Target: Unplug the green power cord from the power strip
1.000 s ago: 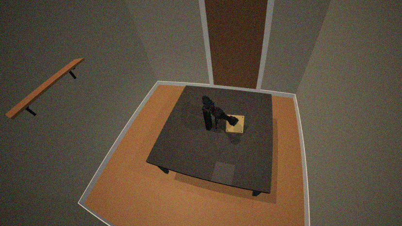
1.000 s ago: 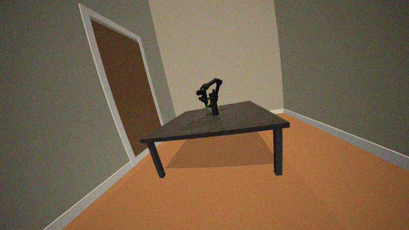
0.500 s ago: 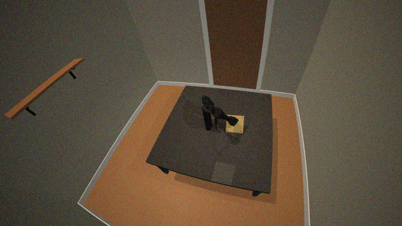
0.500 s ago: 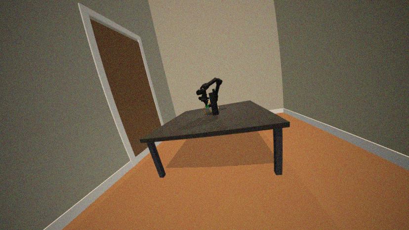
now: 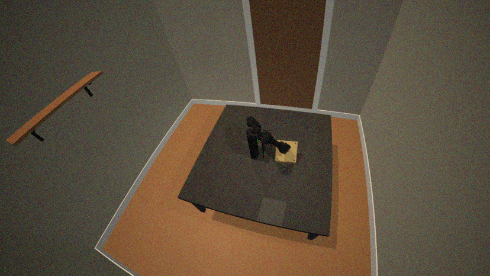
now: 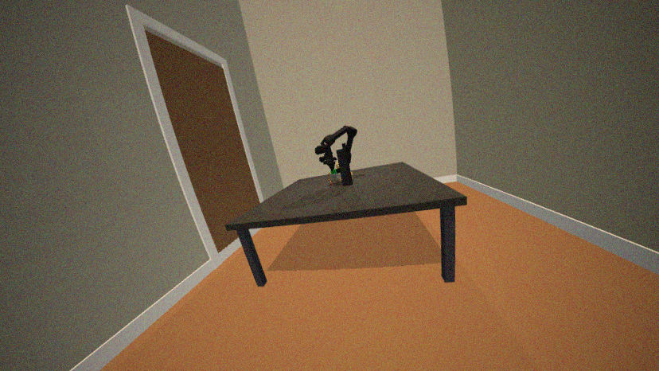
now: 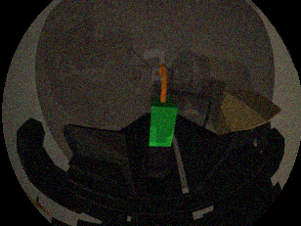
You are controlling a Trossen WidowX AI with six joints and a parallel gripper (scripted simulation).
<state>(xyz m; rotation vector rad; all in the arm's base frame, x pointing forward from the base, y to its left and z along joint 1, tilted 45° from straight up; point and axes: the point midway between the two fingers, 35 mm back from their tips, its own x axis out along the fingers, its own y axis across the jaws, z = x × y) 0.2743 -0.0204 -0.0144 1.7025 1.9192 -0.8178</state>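
Right now my gripper tip is 30 mm to the right of the green plug.
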